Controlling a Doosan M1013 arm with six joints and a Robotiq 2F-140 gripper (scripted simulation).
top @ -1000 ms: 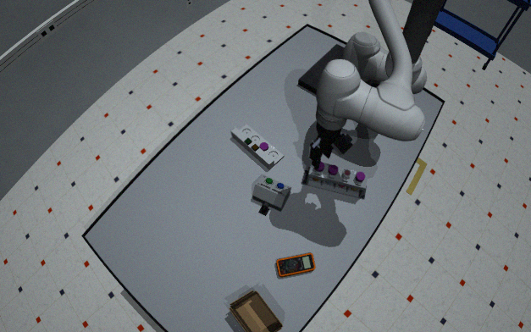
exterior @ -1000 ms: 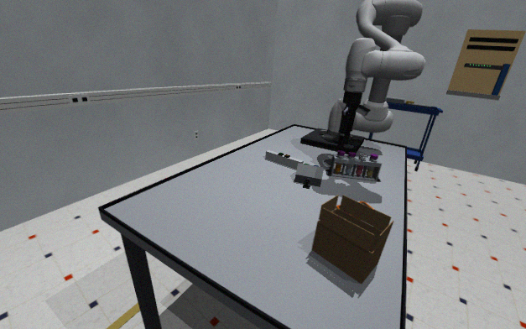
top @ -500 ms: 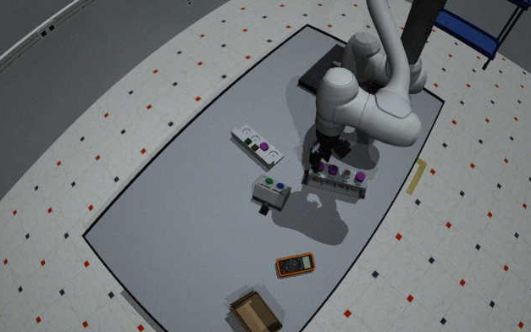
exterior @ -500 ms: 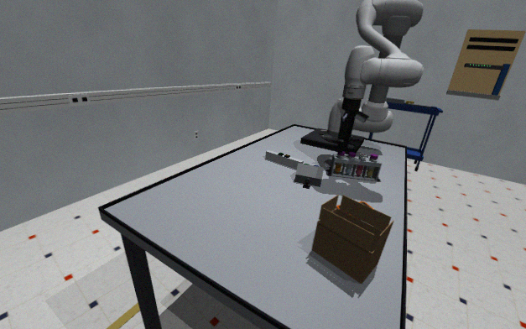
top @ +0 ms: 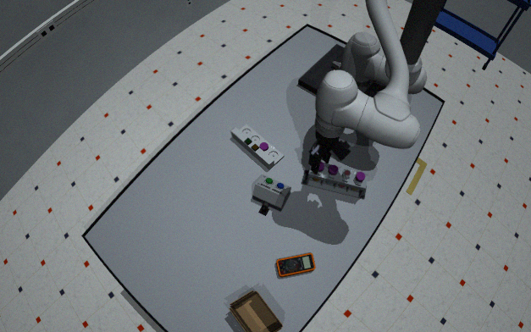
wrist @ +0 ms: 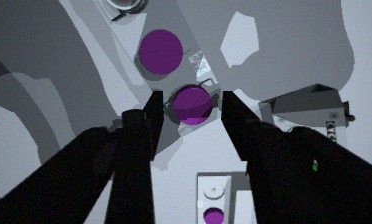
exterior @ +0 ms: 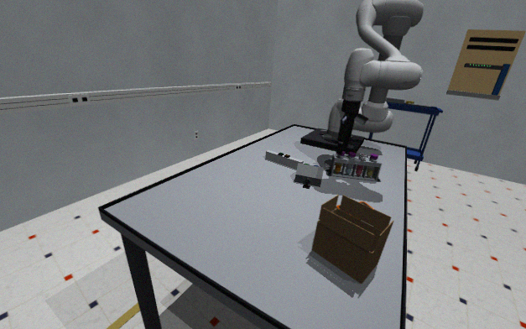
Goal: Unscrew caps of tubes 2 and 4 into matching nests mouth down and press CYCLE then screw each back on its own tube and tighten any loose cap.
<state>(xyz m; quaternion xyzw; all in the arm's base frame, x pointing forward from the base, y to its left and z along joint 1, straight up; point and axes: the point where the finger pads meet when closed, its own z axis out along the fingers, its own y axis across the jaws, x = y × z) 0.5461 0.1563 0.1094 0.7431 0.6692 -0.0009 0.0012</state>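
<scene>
The purple cap is 2 cm behind my hand, 5 cm to the left of it and 3 cm below it. Round my hand: green key (14 cm ahead, 12 cm to the right, 8 cm below); then blue key (13 cm ahead, 7 cm to the right, 8 cm below); then key housing (15 cm ahead, 9 cm to the right, 9 cm below).
</scene>
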